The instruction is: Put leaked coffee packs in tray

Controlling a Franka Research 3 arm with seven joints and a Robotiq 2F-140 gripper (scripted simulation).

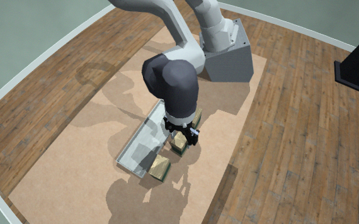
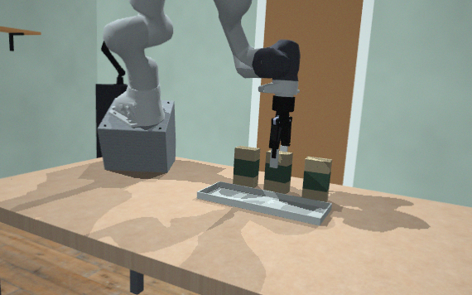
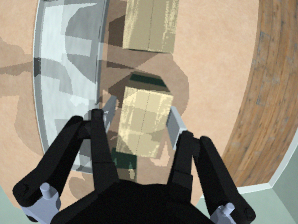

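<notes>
Right now the tray is 160 mm to the right of my hand, 110 mm below it and 10 mm ahead of it.
</notes>
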